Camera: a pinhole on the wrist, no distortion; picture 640 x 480 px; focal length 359.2 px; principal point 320.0 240.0 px. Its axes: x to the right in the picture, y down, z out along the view. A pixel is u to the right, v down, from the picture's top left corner.
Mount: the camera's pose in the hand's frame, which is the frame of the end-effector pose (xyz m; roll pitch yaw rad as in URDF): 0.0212 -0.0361 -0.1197 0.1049 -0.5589 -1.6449
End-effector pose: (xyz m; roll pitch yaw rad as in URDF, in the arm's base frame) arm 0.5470 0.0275 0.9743 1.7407 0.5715 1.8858
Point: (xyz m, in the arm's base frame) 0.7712 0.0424 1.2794
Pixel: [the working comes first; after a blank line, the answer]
In the camera's frame: -0.0790 -0.2109 0.4230

253 61
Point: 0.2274 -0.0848 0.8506
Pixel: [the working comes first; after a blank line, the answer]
In the camera's frame: 0.0018 0.0240 -0.2359

behind the camera
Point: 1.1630 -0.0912 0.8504
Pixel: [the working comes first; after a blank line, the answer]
In the camera's frame: 0.5023 -0.1436 0.5367

outside the picture
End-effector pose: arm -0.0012 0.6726 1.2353 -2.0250 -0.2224 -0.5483
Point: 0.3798 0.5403 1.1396
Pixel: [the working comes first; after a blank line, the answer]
In the camera's frame: -0.0109 0.3622 0.2958

outside the picture
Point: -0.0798 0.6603 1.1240
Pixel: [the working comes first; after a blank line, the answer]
In the camera's frame: -0.0543 -0.0969 0.1810

212 48
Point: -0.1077 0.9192 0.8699
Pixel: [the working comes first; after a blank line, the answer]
In the camera's frame: 0.0217 -0.2840 0.4836

336 29
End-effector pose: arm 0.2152 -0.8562 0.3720 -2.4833 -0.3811 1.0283
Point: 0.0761 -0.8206 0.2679
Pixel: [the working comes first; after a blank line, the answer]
In the camera's frame: 0.1677 -0.0737 0.2202

594 120
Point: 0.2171 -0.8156 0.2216
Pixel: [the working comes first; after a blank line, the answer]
In the camera's frame: 0.0400 -0.0234 0.2768

372 210
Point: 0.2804 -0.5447 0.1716
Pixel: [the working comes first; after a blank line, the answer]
In the camera's frame: 0.0966 0.2172 0.4139

404 428
